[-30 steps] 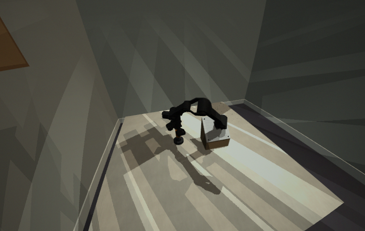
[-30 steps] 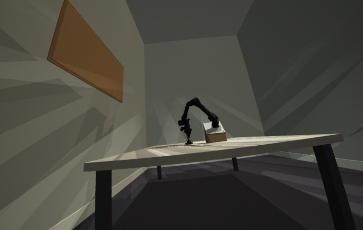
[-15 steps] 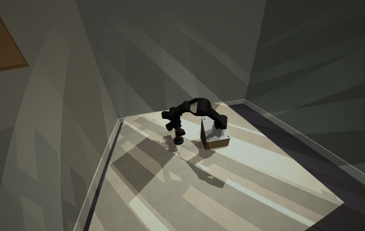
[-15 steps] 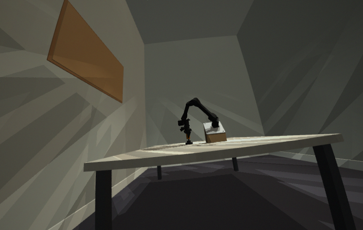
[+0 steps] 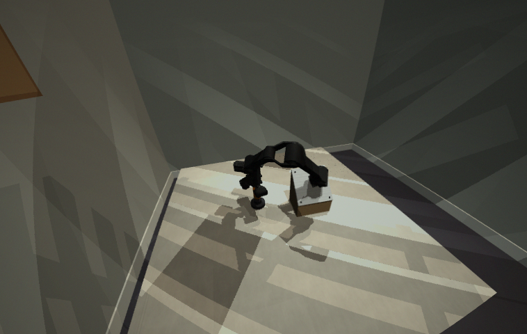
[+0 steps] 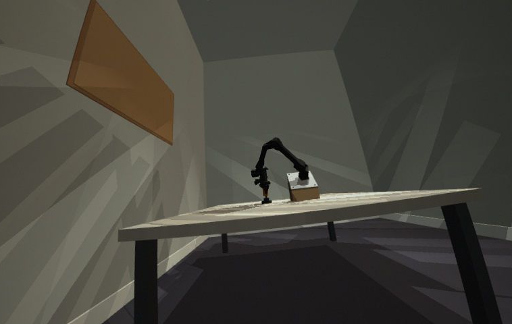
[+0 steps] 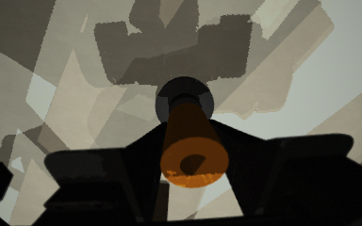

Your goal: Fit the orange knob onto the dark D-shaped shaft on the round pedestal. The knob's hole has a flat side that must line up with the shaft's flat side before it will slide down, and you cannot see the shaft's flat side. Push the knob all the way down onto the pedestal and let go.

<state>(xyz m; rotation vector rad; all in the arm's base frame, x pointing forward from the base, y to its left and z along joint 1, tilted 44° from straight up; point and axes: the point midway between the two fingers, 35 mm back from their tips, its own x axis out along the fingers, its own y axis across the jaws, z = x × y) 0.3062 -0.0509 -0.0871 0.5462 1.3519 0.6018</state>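
The orange knob is 2 cm above my gripper tip. From my gripper tip the other things lie so: dark round pedestal 4 cm below.
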